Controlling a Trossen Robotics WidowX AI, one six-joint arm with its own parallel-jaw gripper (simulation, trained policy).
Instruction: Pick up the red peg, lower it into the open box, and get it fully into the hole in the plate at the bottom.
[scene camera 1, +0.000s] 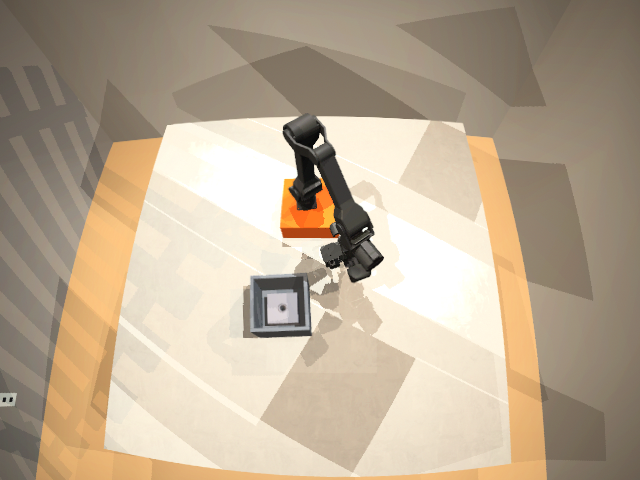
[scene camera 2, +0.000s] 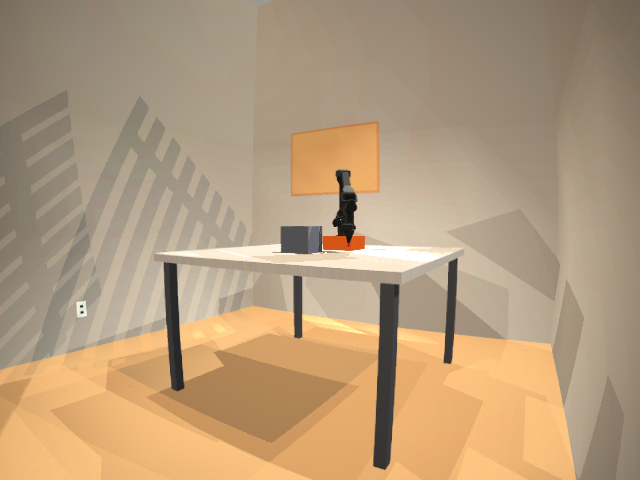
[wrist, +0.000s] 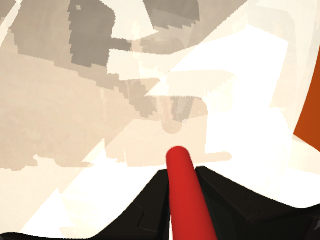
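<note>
The gripper (scene camera 1: 349, 260) can also be seen in the wrist view (wrist: 181, 175). A grey box (scene camera 1: 260, 285) appears in scene camera 2 (scene camera 2: 294, 239) as well, while in the wrist view the box is out of frame.
</note>
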